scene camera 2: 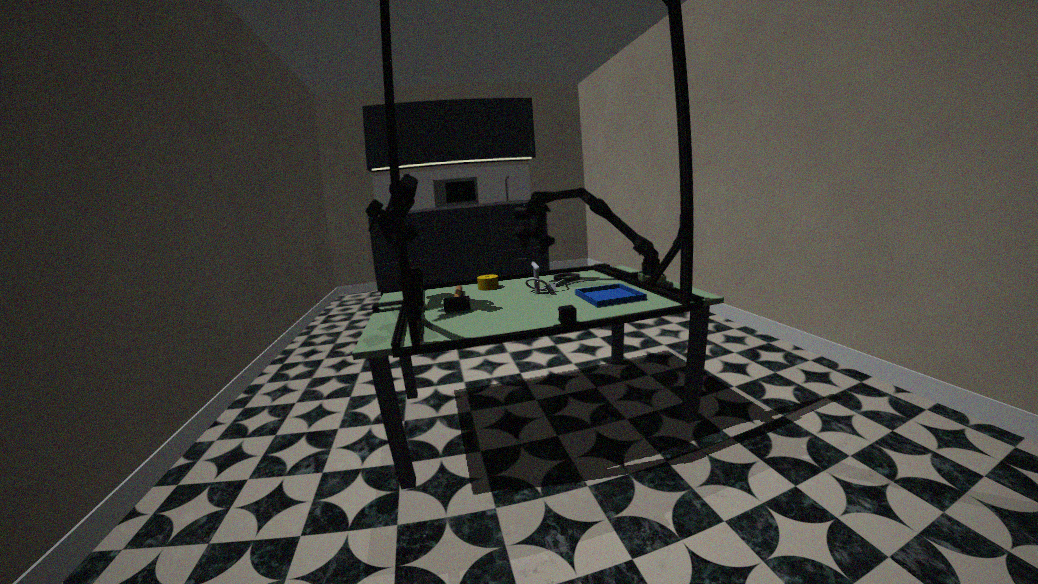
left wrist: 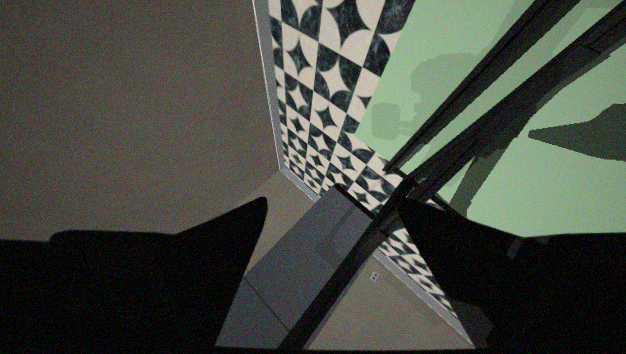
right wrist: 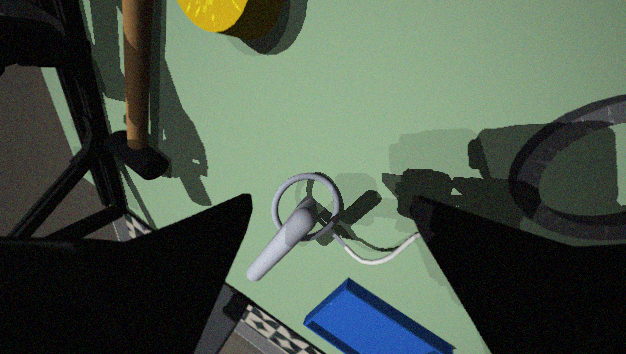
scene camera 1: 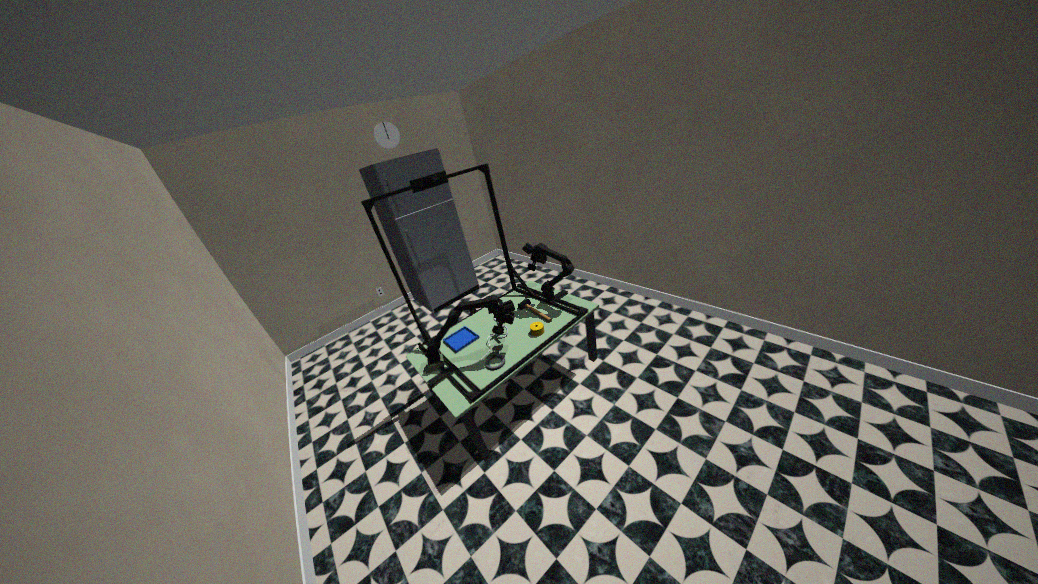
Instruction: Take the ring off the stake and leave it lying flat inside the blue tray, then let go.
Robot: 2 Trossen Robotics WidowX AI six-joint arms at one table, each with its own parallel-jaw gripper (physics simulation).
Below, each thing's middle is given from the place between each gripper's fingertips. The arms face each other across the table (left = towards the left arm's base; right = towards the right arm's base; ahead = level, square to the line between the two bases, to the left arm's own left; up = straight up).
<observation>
I see the wooden-handled hammer (right wrist: 130, 146) 22 cm ahead of my left hand, 20 cm to the right of it and 26 cm below it. Also, from my left hand: grey stake (right wrist: 303, 219): 24 cm ahead, 52 cm to the right, 25 cm below; blue tray (scene camera 2: 607, 295): 7 cm ahead, 76 cm to the right, 27 cm below.
My right gripper is now 11 cm past the grey stake and 10 cm above it. The rest, counted from my right hand: blue tray (29 cm behind, 23 cm to the right, 12 cm below); wooden-handled hammer (33 cm to the left, 14 cm behind, 11 cm below).
</observation>
